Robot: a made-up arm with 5 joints. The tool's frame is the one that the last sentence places.
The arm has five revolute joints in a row. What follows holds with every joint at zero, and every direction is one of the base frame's.
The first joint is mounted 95 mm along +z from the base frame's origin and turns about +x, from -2.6 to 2.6 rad.
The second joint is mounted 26 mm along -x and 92 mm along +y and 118 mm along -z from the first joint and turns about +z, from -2.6 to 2.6 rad.
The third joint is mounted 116 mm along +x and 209 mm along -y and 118 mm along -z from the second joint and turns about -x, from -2.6 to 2.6 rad.
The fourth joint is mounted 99 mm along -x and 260 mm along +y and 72 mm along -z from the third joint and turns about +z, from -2.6 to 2.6 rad.
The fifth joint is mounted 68 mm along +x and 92 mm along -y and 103 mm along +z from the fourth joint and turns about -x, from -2.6 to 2.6 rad.
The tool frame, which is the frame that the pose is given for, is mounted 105 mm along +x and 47 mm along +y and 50 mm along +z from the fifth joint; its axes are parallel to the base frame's.
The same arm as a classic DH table. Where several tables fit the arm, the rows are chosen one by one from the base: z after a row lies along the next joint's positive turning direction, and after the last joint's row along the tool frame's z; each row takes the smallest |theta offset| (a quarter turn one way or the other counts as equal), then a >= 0, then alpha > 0; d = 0 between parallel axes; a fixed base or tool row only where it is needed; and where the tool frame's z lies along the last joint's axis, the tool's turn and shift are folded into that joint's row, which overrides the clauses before.
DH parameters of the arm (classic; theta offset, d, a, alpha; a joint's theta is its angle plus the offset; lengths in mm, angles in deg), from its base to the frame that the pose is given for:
base (fixed): 90.00 95.0 0.0 90.00
joint 1: 0.00 -26.0 92.0 -90.00
joint 2: 0.00 -236.0 -209.0 -90.00
joint 3: 0.00 -17.0 260.0 90.00
joint 4: 0.00 31.0 -92.0 -90.00
joint 5: 0.00 -173.0 47.0 90.00
tool (fixed): -90.00 50.0 0.0 0.00
Joint limits (deg, base to tool): -148.97..148.97 -148.97..148.97 -148.97..148.97 -148.97..148.97 -148.97..148.97

